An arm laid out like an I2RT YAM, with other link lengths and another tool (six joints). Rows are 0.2 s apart.
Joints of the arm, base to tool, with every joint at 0 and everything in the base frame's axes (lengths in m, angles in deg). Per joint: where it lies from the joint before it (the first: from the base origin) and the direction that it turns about. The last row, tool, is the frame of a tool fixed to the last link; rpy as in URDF.
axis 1: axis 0 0 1 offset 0 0 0.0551
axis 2: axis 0 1 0 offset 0.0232 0.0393 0.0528
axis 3: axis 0 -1 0 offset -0.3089 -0.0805 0
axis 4: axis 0 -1 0 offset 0.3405 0.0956 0.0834
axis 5: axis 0 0 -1 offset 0.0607 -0.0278 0.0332
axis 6: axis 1 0 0 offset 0.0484 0 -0.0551
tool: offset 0.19 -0.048 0.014 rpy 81.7 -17.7 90
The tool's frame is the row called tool.
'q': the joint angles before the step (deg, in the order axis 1, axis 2, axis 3, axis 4, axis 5, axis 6). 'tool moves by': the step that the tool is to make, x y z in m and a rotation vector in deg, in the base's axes. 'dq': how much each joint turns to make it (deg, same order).
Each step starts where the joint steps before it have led.
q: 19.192 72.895 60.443 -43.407 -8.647 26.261
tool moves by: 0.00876 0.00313 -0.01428 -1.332 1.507 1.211
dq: 0.033 3.473 1.057 0.342 -0.005 -1.419
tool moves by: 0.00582 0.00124 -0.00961 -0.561 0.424 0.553
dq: -0.087 1.714 0.023 0.992 -0.004 -0.758
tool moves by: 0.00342 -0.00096 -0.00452 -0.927 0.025 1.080
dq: -0.192 0.884 0.088 0.237 0.087 -1.555
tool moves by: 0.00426 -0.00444 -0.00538 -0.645 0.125 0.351
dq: -0.731 0.822 -0.088 0.401 -0.058 -1.236
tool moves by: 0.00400 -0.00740 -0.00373 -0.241 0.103 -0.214
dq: -1.228 0.445 -0.174 0.296 -0.337 -0.988
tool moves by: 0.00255 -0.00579 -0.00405 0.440 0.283 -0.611
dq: -1.187 0.282 -0.354 0.447 -0.722 -0.253
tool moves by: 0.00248 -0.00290 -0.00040 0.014 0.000 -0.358
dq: -0.477 0.284 0.177 0.094 -0.071 -0.098
